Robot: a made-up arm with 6 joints.
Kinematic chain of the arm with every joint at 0, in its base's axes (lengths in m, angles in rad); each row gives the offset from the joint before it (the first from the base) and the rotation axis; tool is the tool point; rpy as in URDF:
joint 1: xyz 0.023 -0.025 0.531 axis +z
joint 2: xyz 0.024 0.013 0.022 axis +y
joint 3: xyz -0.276 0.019 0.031 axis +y
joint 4: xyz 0.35 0.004 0.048 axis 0.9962 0 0.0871
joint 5: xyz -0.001 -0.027 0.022 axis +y
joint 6: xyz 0.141 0.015 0.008 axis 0.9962 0 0.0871
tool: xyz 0.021 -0.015 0 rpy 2.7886 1.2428 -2.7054
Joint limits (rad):
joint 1: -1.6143..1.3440
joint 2: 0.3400..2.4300
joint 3: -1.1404..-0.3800
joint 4: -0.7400..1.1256
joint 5: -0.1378..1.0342
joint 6: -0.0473..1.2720
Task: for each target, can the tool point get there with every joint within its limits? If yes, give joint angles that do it. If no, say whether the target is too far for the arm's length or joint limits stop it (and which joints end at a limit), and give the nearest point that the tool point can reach.
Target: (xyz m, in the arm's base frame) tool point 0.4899 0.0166 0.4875
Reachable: yes | joints -0.0500 1.7273 -0.9866 0.8673 0.4759 0.1911
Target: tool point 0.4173 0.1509 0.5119
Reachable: yes | joints 0.3948 1.4654 -0.6610 -0.0919 0.0327 0.2607
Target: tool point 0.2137 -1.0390 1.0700
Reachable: no: too far | nearest point 0.1201 -0.5413 0.8102 | short by 0.569 m
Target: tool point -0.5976 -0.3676 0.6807
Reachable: no: joint limits stop it (at a limit: joint 1, joint 4, joint 5) | nearest point -0.0588 -0.3911 0.6807 | short by 0.539 m
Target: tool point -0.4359 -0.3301 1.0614
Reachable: no: joint limits stop it (at a limit: joint 1, joint 3, joint 4, joint 6) | nearest point -0.0486 -0.2694 0.9304 | short by 0.413 m
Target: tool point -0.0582 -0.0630 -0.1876
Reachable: no: joint limits stop it (at a limit: joint 1, joint 2, joint 5, joint 6) | nearest point 0.0088 -0.1592 0.2074 | short by 0.412 m
